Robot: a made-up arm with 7 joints.
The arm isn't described. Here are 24 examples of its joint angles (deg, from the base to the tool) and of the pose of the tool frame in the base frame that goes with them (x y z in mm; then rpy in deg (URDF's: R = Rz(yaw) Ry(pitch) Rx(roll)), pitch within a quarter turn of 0, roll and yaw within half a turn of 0).
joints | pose
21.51 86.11 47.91 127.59 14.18 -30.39 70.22 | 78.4 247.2 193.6 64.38 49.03 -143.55
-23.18 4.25 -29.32 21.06 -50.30 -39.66 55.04 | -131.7 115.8 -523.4 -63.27 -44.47 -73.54
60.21 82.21 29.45 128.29 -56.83 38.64 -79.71 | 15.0 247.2 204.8 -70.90 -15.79 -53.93
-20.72 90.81 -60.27 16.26 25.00 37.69 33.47 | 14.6 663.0 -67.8 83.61 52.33 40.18
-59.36 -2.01 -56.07 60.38 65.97 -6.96 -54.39 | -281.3 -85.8 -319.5 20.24 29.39 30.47
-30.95 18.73 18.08 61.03 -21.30 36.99 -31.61 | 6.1 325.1 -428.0 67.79 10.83 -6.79
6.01 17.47 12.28 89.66 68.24 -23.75 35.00 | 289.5 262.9 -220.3 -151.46 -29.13 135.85
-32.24 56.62 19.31 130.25 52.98 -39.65 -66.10 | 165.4 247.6 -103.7 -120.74 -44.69 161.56
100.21 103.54 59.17 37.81 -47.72 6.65 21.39 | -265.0 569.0 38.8 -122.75 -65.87 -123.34
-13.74 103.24 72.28 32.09 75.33 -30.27 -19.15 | 101.9 586.7 232.2 -134.26 -13.90 -144.11
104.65 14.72 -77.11 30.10 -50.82 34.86 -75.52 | 504.4 126.1 163.2 -150.40 19.19 -54.69
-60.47 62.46 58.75 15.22 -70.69 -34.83 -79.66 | -151.9 630.5 -128.5 102.63 38.23 -61.96
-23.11 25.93 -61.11 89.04 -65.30 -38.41 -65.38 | -20.0 34.2 -380.5 143.87 -46.00 177.71
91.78 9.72 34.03 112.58 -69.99 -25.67 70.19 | 141.3 291.4 211.9 140.99 -2.63 -87.17
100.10 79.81 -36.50 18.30 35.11 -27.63 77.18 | 130.3 641.9 92.7 112.15 -43.79 -117.22
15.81 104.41 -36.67 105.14 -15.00 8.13 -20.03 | 229.1 363.6 -38.8 88.51 25.14 -98.46
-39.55 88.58 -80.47 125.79 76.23 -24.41 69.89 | -111.8 238.1 -192.6 -108.68 2.51 4.64
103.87 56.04 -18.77 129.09 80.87 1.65 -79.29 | 64.9 175.0 221.1 -147.99 -1.56 155.23
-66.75 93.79 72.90 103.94 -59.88 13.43 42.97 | 273.9 319.6 33.5 80.43 57.00 -72.32
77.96 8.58 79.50 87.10 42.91 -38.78 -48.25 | 253.6 430.7 -3.6 -31.46 30.52 -138.20
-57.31 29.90 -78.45 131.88 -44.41 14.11 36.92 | -131.9 1.0 -132.7 -59.51 -74.20 -52.96
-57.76 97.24 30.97 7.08 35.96 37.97 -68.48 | 88.0 664.4 21.6 153.59 -7.25 25.79
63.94 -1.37 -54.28 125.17 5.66 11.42 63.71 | 162.4 -58.7 64.5 68.61 -14.89 155.36
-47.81 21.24 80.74 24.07 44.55 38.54 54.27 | -321.6 416.0 -315.5 -36.41 -17.53 107.79
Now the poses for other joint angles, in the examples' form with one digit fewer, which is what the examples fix.
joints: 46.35 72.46 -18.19 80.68 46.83 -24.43 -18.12
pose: 303 406 62 171.2 -34.0 -148.7
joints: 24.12 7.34 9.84 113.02 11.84 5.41 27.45
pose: 292 188 -50 160.4 -46.9 177.4
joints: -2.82 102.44 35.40 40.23 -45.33 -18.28 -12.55
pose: 153 576 196 127.2 32.6 -43.0
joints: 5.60 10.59 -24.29 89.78 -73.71 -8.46 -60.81
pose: 275 66 -269 152.0 -4.2 -122.3
